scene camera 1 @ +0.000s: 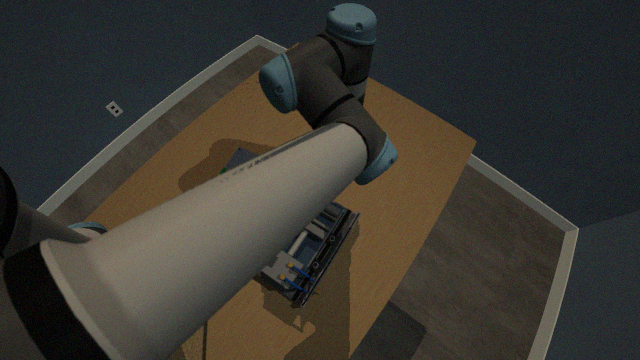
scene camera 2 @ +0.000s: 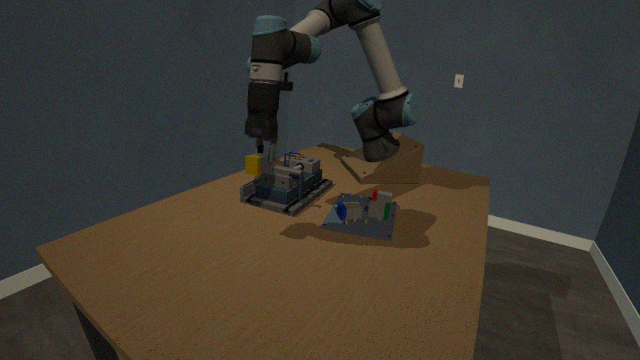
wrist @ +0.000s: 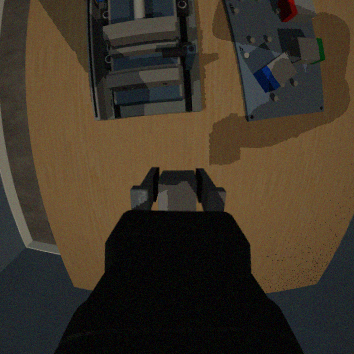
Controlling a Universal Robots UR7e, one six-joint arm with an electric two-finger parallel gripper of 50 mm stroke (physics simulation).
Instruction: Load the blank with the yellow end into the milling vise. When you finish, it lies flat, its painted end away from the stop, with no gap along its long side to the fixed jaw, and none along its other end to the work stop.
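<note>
My gripper (scene camera 2: 266, 148) (wrist: 176, 177) points down and is shut on the blank, whose bare grey body (wrist: 177, 198) shows between the fingers in the wrist view. Its yellow end (scene camera 2: 253, 165) faces left in scene camera 2, away from the work stop's side. The blank looks about level and hangs apart from the table, above or near the near end of the vise (scene camera 1: 275, 267) (scene camera 2: 265, 204) (wrist: 150, 114); its exact height is unclear. The outer jaw (wrist: 145, 77) and the dark stop arm (wrist: 187, 50) show in the wrist view. The arm hides the gripper in scene camera 1.
A grey board (scene camera 2: 370, 232) (wrist: 300, 107) beside the vise carries blanks with a blue end (scene camera 2: 341, 211) (wrist: 267, 79), a green end (scene camera 2: 387, 211) (wrist: 320, 50) and a red end (scene camera 2: 375, 195) (wrist: 286, 10). Blue hoses (scene camera 1: 300, 271) stand at the vise's far end.
</note>
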